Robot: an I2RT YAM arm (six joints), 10 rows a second.
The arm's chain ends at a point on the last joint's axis. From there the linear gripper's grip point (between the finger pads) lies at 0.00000 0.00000 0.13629 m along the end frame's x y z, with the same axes.
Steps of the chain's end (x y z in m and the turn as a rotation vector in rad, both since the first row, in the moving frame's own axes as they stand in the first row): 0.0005 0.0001 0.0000 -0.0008 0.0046 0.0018; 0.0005 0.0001 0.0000 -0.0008 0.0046 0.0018; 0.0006 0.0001 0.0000 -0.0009 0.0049 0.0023; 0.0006 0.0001 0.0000 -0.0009 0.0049 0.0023; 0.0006 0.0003 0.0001 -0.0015 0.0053 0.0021; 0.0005 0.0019 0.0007 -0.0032 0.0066 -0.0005; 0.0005 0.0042 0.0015 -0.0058 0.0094 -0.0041; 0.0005 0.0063 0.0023 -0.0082 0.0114 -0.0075; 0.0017 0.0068 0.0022 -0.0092 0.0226 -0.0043; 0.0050 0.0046 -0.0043 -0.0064 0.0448 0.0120; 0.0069 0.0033 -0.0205 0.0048 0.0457 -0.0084; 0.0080 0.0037 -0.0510 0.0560 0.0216 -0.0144
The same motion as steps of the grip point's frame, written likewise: 0.0011 0.0002 0.0000 -0.0008 0.0046 0.0018; 0.0011 0.0002 0.0000 -0.0008 0.0046 0.0018; 0.0013 0.0002 0.0000 -0.0009 0.0049 0.0023; 0.0013 0.0002 0.0000 -0.0009 0.0049 0.0023; 0.0013 0.0005 0.0001 -0.0015 0.0053 0.0021; 0.0014 0.0023 0.0007 -0.0032 0.0066 -0.0005; 0.0018 0.0050 0.0015 -0.0058 0.0094 -0.0041; 0.0021 0.0074 0.0023 -0.0082 0.0114 -0.0075; 0.0048 0.0080 0.0022 -0.0092 0.0226 -0.0043; 0.0111 0.0055 -0.0044 -0.0064 0.0448 0.0120; 0.0131 0.0026 -0.0206 0.0048 0.0457 -0.0084; 0.0109 -0.0039 -0.0512 0.0560 0.0216 -0.0144
